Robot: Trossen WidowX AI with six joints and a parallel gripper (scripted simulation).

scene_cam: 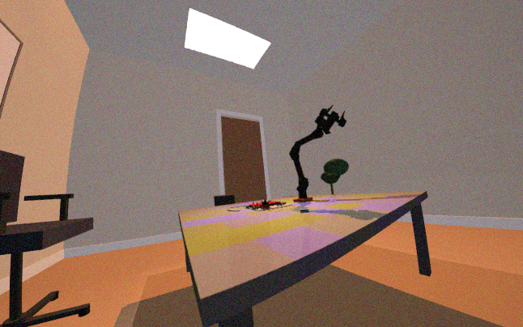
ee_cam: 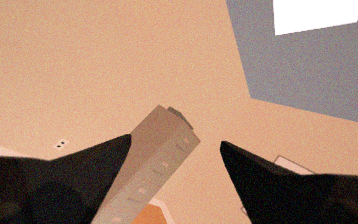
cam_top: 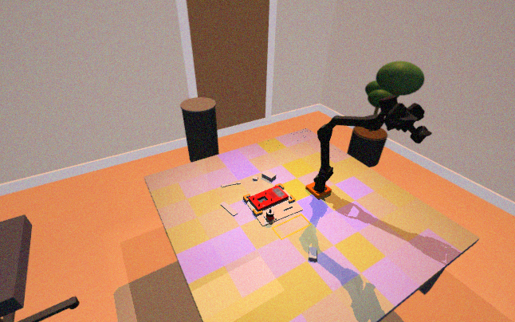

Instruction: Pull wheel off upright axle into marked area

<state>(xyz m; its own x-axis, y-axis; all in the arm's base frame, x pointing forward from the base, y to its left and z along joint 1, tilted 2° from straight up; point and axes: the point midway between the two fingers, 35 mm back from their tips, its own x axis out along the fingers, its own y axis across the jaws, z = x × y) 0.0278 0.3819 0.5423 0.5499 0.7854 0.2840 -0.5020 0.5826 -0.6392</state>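
Right now the wheel is 55 cm below my gripper tip, 43 cm to the right of it and 33 cm ahead of it.
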